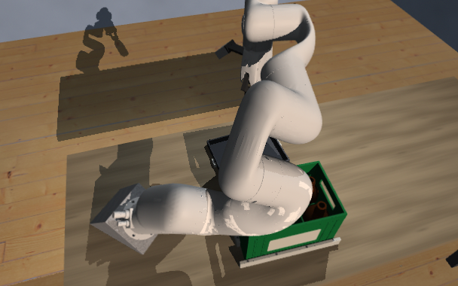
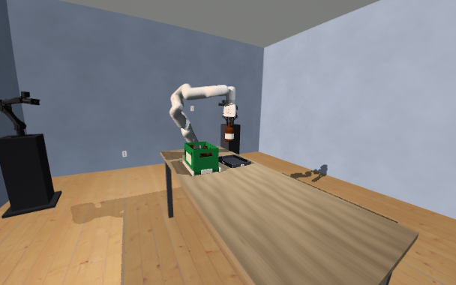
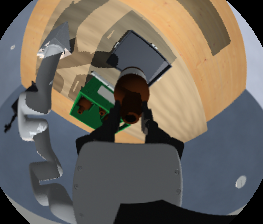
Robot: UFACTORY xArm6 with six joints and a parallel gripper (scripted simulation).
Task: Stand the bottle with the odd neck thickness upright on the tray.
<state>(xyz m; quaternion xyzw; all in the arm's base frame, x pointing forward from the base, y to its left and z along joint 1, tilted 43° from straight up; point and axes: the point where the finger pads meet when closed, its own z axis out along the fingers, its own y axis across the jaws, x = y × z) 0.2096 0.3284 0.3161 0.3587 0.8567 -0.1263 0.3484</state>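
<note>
Right now my hand is 320 mm above the dark tray, 30 mm to the right of it and 20 mm short of it. Also, from my hand: green crate (260 mm to the right, 250 mm below, 10 mm behind).
</note>
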